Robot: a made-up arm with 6 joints. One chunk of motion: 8 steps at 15 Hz.
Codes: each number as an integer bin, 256 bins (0 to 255) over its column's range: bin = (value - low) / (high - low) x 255, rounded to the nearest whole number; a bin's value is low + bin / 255 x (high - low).
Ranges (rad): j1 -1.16..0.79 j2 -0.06..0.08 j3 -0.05..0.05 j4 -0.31..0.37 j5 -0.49..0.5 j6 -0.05..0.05
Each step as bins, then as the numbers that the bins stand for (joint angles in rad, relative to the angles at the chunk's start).
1 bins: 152 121 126 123 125 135
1 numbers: 0.0024 0.0064 -0.0006 0.0180 -0.0047 0.0029
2 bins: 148 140 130 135 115 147
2 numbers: -0.0282 0.0169 0.0010 0.0500 -0.0435 0.0076
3 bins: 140 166 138 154 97 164
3 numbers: -0.0894 0.0311 0.0041 0.1007 -0.1134 0.0143
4 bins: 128 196 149 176 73 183
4 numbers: -0.1812 0.0476 0.0084 0.1593 -0.2066 0.0218
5 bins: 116 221 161 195 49 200
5 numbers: -0.2729 0.0613 0.0131 0.2100 -0.2998 0.0284
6 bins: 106 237 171 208 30 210
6 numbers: -0.3494 0.0701 0.0171 0.2447 -0.3735 0.0324
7 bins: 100 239 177 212 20 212
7 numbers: -0.3953 0.0712 0.0194 0.2553 -0.4124 0.0331
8 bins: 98 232 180 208 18 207
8 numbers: -0.4106 0.0674 0.0206 0.2447 -0.4201 0.0312
